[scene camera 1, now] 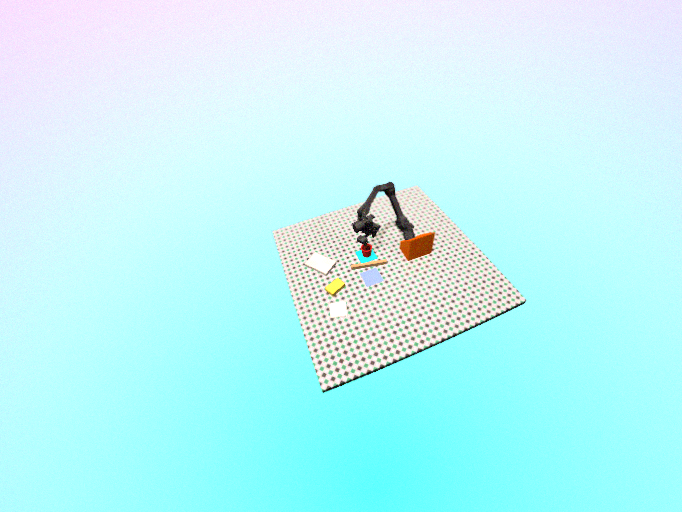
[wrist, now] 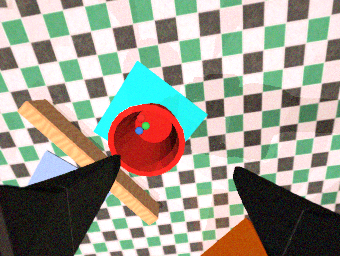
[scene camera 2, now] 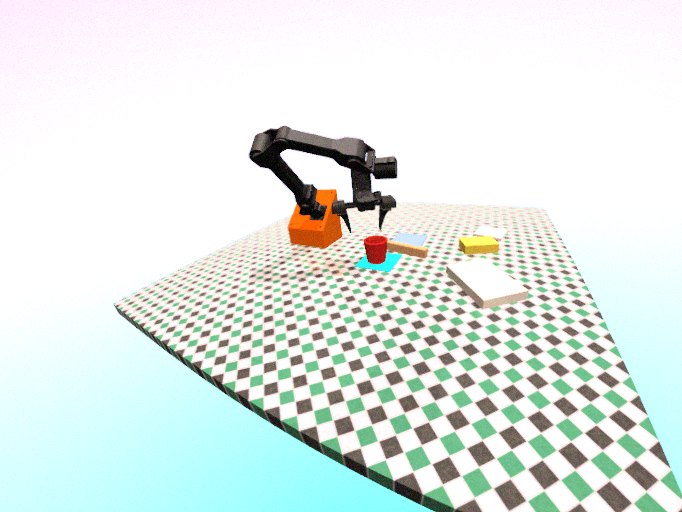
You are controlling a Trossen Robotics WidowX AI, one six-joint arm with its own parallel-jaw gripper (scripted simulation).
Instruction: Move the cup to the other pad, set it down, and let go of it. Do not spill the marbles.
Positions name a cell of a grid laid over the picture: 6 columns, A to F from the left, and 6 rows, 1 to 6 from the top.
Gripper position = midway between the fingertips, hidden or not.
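Note:
A red cup (wrist: C4) and a wooden bar (wrist: A3) are visible. The gripper (scene camera 2: D3), which also appears as the gripper (wrist: D4), is open and holds nothing.

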